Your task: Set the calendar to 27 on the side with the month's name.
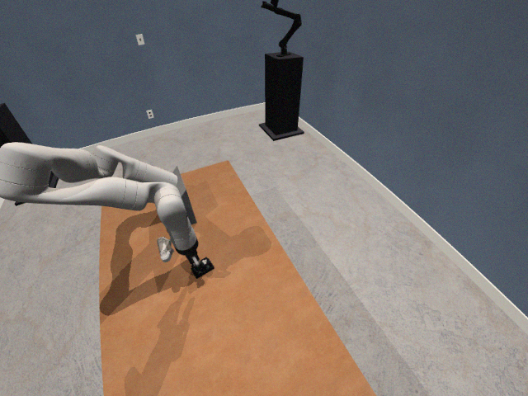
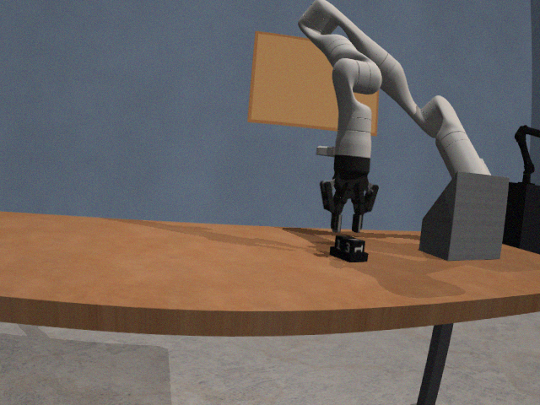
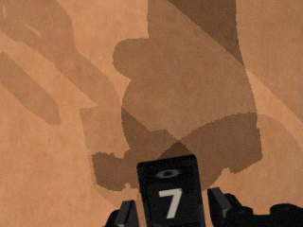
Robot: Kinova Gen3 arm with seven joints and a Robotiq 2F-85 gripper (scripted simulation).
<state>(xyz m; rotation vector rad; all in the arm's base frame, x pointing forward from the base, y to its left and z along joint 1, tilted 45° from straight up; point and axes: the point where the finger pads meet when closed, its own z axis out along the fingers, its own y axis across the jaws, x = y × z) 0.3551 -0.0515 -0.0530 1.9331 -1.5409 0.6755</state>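
Now: hand 60 mm above the black tray and 20 mm to the right of it.
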